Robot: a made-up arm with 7 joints. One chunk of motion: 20 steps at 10 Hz.
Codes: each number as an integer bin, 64 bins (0 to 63) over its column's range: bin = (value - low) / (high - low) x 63, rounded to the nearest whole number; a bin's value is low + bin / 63 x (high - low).
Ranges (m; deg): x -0.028..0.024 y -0.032..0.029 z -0.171..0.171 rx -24.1..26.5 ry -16..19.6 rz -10.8..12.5
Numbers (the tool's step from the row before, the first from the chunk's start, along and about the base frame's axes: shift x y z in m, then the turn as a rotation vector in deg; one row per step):
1: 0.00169 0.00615 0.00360 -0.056 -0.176 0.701
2: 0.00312 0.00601 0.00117 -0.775 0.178 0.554
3: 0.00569 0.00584 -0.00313 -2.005 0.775 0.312
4: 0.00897 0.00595 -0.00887 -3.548 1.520 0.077
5: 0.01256 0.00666 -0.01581 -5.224 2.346 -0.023
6: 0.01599 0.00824 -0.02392 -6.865 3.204 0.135
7: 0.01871 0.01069 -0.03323 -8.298 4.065 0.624
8: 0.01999 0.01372 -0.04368 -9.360 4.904 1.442
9: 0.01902 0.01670 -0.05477 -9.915 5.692 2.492
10: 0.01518 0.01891 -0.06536 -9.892 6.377 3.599
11: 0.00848 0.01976 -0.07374 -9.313 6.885 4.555
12: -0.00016 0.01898 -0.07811 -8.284 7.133 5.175
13: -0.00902 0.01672 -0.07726 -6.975 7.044 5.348
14: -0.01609 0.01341 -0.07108 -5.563 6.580 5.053
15: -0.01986 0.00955 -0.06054 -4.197 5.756 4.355
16: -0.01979 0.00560 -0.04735 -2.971 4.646 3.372
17: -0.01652 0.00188 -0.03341 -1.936 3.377 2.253
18: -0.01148 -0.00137 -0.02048 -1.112 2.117 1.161
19: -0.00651 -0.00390 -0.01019 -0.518 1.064 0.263
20: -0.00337 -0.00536 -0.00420 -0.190 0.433 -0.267
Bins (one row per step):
1: 36 39 32 30 28 31
2: 38 39 32 29 29 31
3: 41 39 31 28 30 30
4: 45 39 30 26 31 29
5: 49 40 29 24 32 29
6: 53 42 27 21 34 30
7: 57 44 25 20 36 31
8: 58 47 23 18 37 33
9: 57 50 21 18 38 36
10: 52 53 19 18 40 39
11: 44 53 18 18 40 42
12: 34 53 17 20 41 43
13: 23 50 17 21 41 44
14: 14 47 18 23 40 43
15: 10 43 20 25 39 41
16: 10 39 23 26 37 38
17: 14 35 25 28 34 35
18: 20 32 28 29 32 32
19: 26 29 30 29 30 30
20: 30 28 31 30 29 28

